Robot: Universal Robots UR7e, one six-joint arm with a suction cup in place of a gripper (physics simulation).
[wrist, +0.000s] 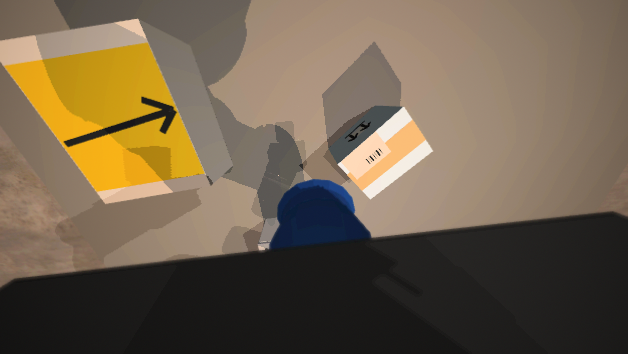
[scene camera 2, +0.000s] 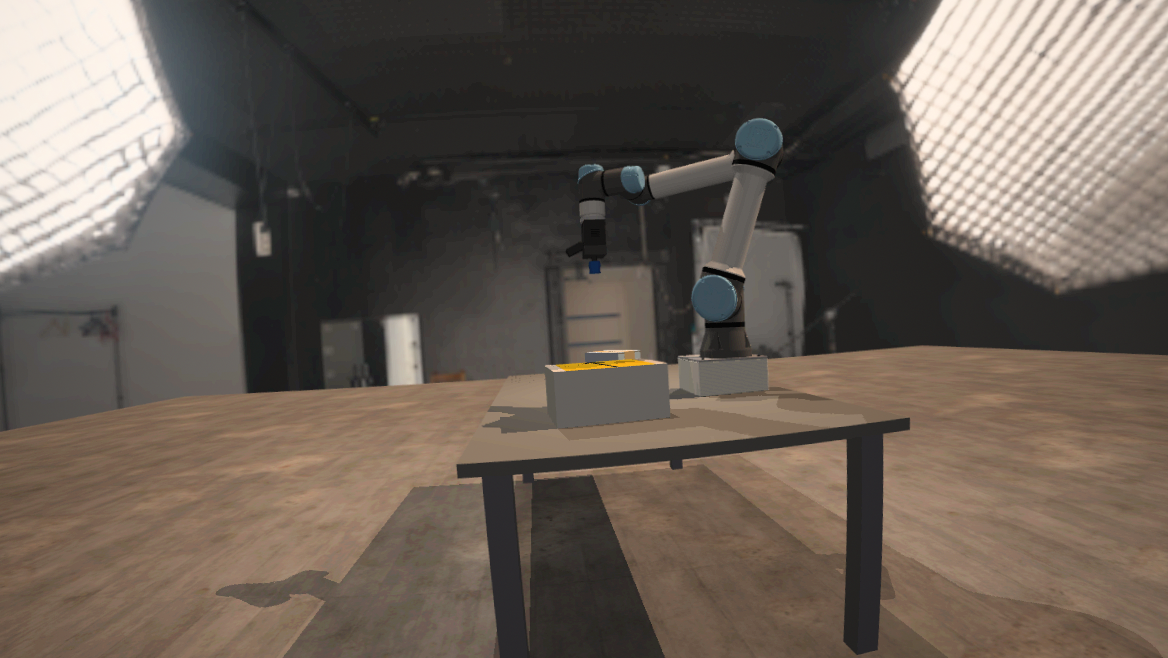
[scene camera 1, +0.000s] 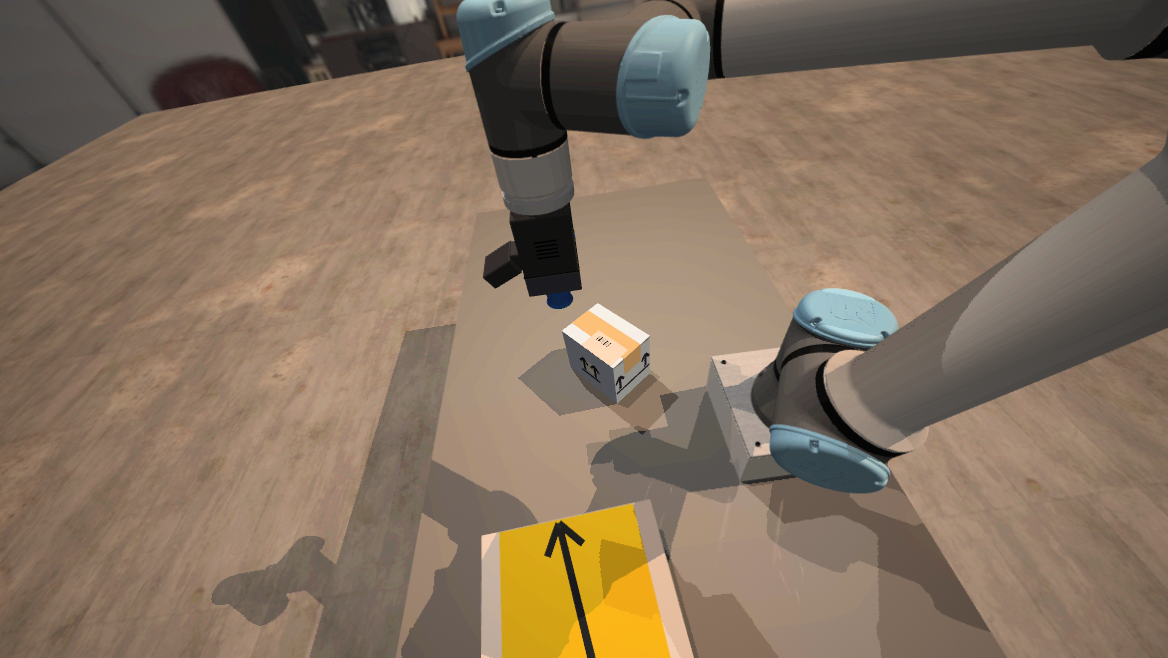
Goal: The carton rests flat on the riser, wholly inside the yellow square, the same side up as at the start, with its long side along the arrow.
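Observation:
The white carton [scene camera 1: 606,351] [wrist: 382,152] with orange tape and a barcode label stands upright on the table, its arrows pointing up, turned at an angle to the riser's arrow. In scene camera 2 its top [scene camera 2: 625,354] shows behind the riser. The grey riser [scene camera 2: 608,398] [wrist: 192,100] bears the yellow square [scene camera 1: 531,604] [wrist: 120,165] with a black arrow [scene camera 1: 573,588] [wrist: 120,127]. My gripper, a blue suction cup [scene camera 1: 559,300] [scene camera 2: 594,268] [wrist: 316,200], is open, with nothing on it. It hangs well above the table, apart from the carton.
The arm's base stands on a pale block [scene camera 1: 739,408] [scene camera 2: 723,376] at the right of the table [scene camera 1: 653,237] [scene camera 2: 735,433]. The upper arm [scene camera 1: 1021,294] [scene camera 2: 739,216] rises from it. The riser stands between the carton and the table's near edge in scene camera 2.

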